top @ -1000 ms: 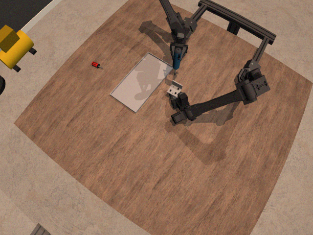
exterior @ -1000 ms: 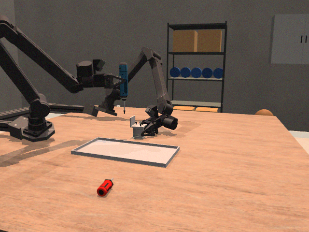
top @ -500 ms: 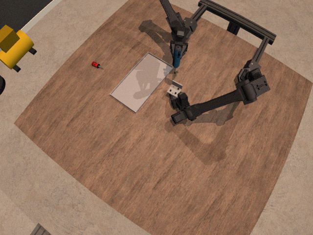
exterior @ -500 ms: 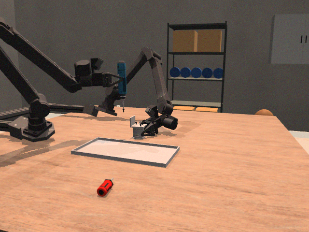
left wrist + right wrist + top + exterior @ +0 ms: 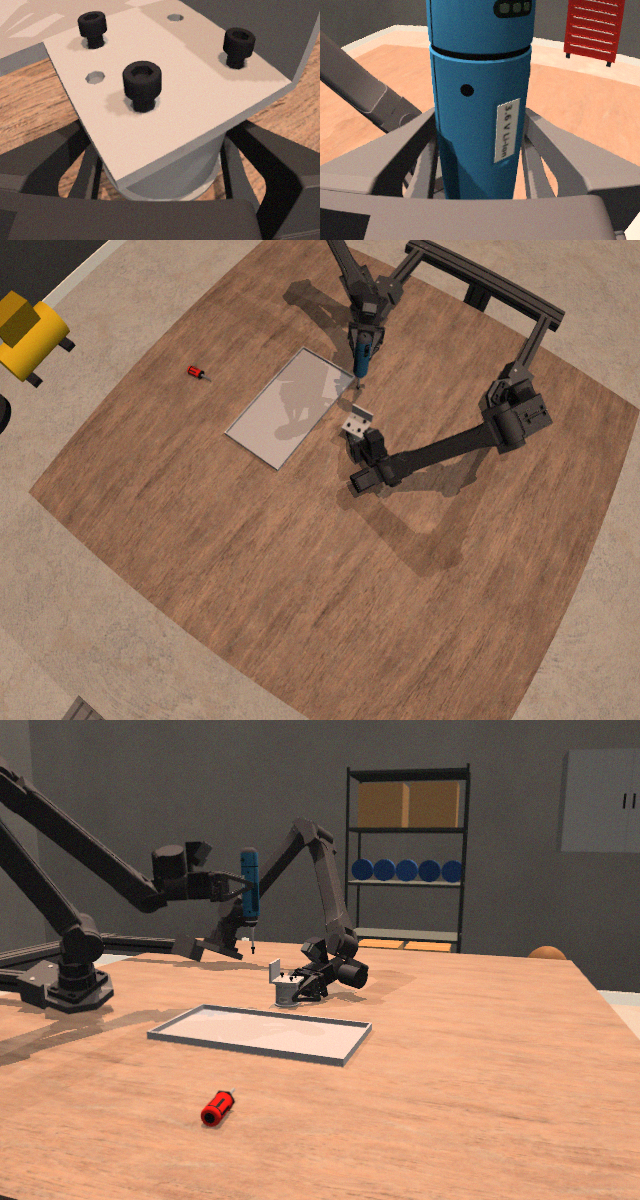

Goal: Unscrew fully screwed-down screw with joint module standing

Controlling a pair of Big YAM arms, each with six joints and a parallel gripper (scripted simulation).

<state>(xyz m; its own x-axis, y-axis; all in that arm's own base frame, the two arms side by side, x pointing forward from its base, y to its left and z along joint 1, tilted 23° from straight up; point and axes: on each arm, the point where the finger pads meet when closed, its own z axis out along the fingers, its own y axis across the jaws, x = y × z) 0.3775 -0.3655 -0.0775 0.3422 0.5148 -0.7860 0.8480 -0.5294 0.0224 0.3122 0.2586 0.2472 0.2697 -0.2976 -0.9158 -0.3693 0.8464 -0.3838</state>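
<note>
The joint module lies 10 mm above my left hand. The rest, counted from my left hand: shallow grey tray (60 mm ahead, 220 mm to the right, 20 mm below); then pale l-shaped bracket (50 mm above); then red manual screwdriver (180 mm ahead, 550 mm to the right, 10 mm below).
</note>
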